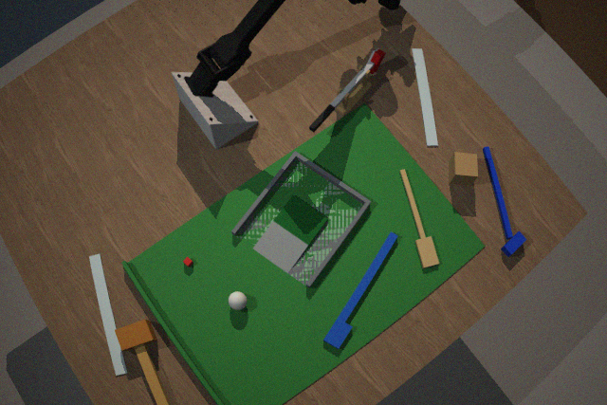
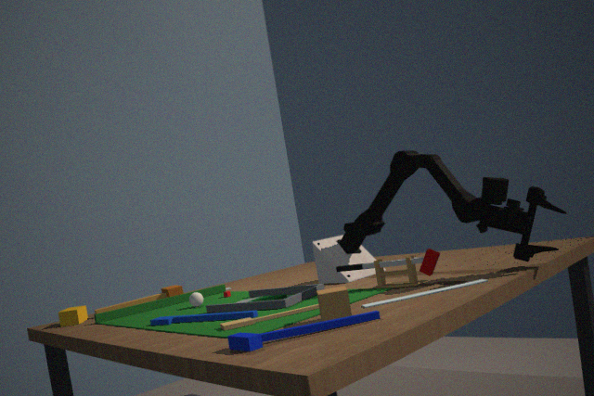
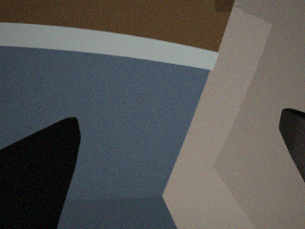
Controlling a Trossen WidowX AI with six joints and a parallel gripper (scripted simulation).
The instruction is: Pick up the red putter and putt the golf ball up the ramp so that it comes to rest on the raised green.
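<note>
The small red cube is 430 mm ahead of my gripper tip, 920 mm to the right of it and 70 mm below it. Round my gripper tip: tan cube: 570 mm ahead, 230 mm to the right, 50 mm below; white golf ball: 570 mm ahead, 860 mm to the right, 50 mm below.
</note>
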